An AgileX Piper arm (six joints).
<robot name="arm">
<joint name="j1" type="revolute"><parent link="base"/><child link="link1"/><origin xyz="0.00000 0.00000 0.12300" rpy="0.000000 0.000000 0.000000"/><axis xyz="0 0 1"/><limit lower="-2.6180" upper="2.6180"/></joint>
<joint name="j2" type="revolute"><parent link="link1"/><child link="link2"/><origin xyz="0.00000 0.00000 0.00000" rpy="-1.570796 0.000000 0.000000"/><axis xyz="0 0 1"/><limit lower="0.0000" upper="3.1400"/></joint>
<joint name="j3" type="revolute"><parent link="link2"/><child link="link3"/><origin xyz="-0.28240 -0.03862 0.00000" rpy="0.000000 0.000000 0.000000"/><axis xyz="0 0 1"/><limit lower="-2.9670" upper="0.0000"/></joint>
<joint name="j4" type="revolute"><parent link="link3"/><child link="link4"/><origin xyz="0.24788 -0.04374 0.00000" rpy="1.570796 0.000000 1.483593"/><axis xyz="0 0 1"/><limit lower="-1.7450" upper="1.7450"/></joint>
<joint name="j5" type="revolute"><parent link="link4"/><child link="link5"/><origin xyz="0.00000 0.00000 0.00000" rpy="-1.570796 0.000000 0.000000"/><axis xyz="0 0 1"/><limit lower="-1.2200" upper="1.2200"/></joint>
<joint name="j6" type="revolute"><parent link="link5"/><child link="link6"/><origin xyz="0.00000 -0.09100 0.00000" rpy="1.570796 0.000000 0.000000"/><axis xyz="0 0 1"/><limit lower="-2.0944" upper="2.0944"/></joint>
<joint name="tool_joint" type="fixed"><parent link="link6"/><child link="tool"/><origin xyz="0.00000 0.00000 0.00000" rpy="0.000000 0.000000 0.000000"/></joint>
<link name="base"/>
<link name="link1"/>
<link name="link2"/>
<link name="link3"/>
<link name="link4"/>
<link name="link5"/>
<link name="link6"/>
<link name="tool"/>
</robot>
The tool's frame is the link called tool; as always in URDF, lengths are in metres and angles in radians.
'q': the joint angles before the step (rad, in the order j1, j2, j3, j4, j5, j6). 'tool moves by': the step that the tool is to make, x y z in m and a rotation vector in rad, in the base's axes. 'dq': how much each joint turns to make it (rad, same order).
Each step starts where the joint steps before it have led.
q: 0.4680, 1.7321, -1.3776, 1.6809, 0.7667, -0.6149
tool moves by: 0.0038, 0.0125, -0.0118, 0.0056, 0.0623, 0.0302
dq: 0.0208, 0.0475, -0.0222, -0.0002, 0.0152, 0.0418
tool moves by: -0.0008, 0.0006, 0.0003, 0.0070, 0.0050, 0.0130
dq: -0.0001, 0.0016, -0.0015, 0.0017, 0.0148, 0.0038
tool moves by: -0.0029, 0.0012, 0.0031, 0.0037, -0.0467, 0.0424
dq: 0.0000, 0.0000, -0.0068, 0.0001, 0.0391, -0.0440
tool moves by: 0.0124, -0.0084, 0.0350, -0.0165, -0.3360, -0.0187
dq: -0.0314, -0.0002, -0.1134, -0.0021, -0.0062, -0.2434
